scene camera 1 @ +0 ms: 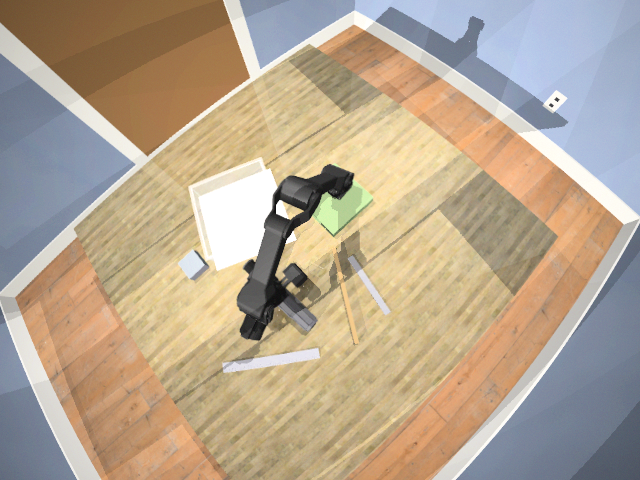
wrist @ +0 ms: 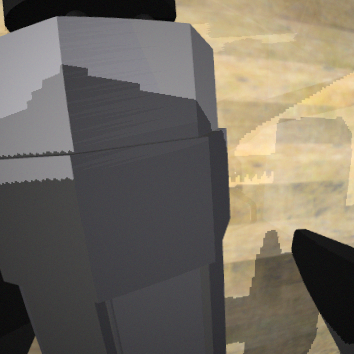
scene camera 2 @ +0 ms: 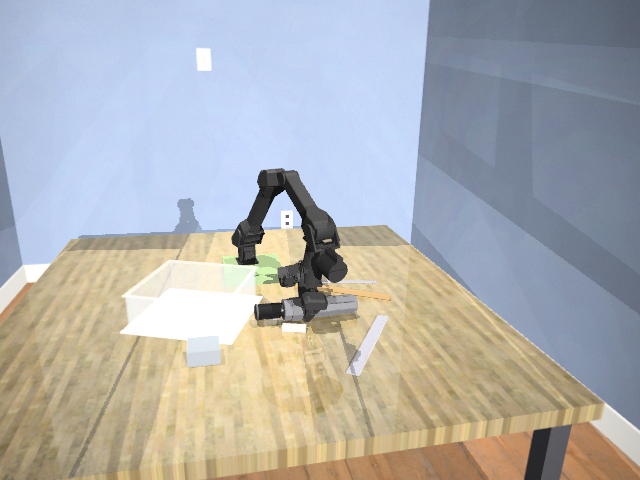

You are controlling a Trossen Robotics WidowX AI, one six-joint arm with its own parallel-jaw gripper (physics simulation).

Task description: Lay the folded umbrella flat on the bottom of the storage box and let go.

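The folded umbrella lies on the table, with a grey faceted body and a black handle pointing towards the storage box. My gripper is down over the umbrella and open, with nothing gripped. In the wrist view the body lies between the fingers, much closer to the left finger; a gap shows before the right finger. In scene camera 1 the arm hides the fingertips. The storage box has pale, see-through walls. A bright white panel covers much of it.
The arm's base stands on a green block beside the box. A wooden stick, a short pale strip, a longer pale strip, a blue-grey block and a small white block lie around.
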